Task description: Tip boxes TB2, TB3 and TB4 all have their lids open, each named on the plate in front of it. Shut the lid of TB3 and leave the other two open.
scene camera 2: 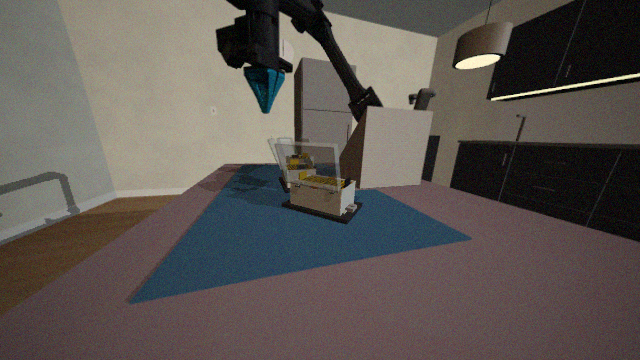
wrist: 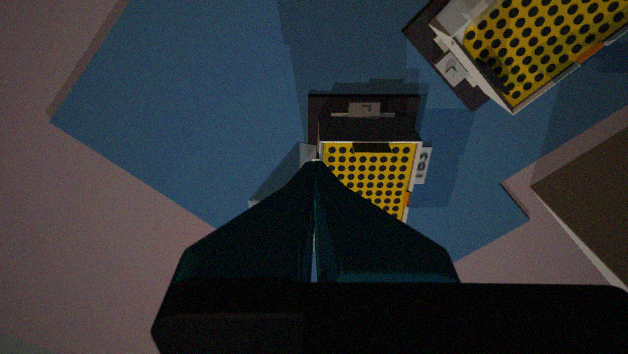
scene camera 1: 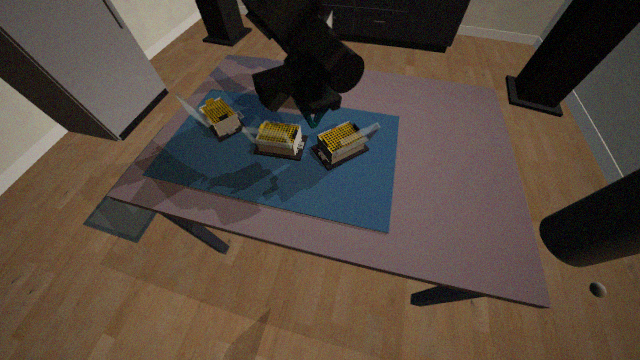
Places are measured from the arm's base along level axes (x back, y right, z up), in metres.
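Where they show: gripper, between the fingertips: (scene camera 2: 265,113) (wrist: 314,175) (scene camera 1: 313,127); arm's base, origin of its link: (scene camera 2: 380,136).
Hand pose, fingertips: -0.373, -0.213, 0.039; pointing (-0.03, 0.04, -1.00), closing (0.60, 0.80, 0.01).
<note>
Things, the pixels of their centre, and the offset from my fingertips, as dx, dy, dz. "*": a spot on its surface instead. Level surfaces: height alone.
- TB3, a spot on its surface: (scene camera 2: 320,197) * +0.110, -0.075, -0.162
- middle box, a spot on its surface: (scene camera 1: 277,146) * +0.011, +0.126, -0.128
- left box, middle of its body: (scene camera 1: 216,109) +0.090, +0.407, -0.135
- blue mat, height of its surface: dz -0.199
- pinkish table, height of its surface: dz -0.202
TB3 (scene camera 1: 347,151) (scene camera 2: 320,197) (wrist: 370,177) is the white box with the yellow perforated rack at the right of the row in scene camera 1; its plate (wrist: 423,166) reads in the wrist view. Its clear lid (scene camera 1: 371,129) (scene camera 2: 310,157) (wrist: 280,172) stands open, leaning outward. The middle box (scene camera 1: 277,146) (wrist: 550,45) and the left box (scene camera 1: 220,115) also have open lids; which is TB2 and which TB4 I cannot tell. My gripper (scene camera 1: 313,125) (scene camera 2: 265,111) (wrist: 314,175) is shut and empty, above lid height; in the wrist view its tips overlap TB3's hinge side.
A blue mat (scene camera 1: 350,200) (scene camera 2: 240,260) (wrist: 200,75) lies under the boxes on the pinkish table (scene camera 1: 460,200) (scene camera 2: 400,300) (wrist: 90,215). A pale block (scene camera 2: 397,147) (wrist: 595,200) stands on the table beside the mat, near the arm's base.
</note>
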